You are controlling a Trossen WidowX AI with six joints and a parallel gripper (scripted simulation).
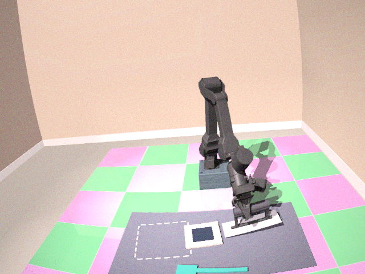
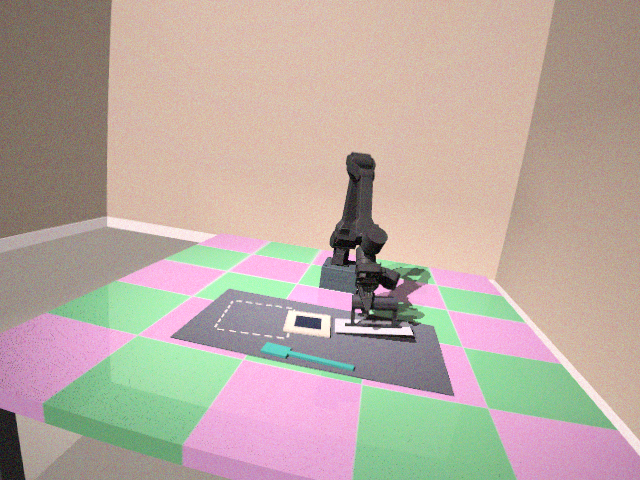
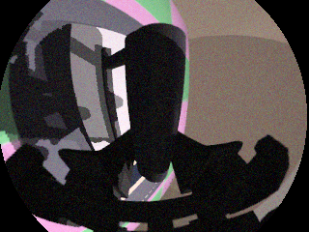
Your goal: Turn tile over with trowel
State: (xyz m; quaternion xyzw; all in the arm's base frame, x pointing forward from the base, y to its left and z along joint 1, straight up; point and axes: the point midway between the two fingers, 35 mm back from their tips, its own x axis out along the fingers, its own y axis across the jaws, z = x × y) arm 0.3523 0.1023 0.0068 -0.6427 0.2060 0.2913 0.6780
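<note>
Right now the grey mat is 12 cm to the right of my gripper tip, 8 cm below it and 2 cm ahead of it. Also, from my gripper tip: teal flat tool 16 cm ahead, 14 cm to the right, 6 cm below; tile 15 cm to the right, 6 cm below, 1 cm behind; trowel 3 cm behind, 1 cm below.
</note>
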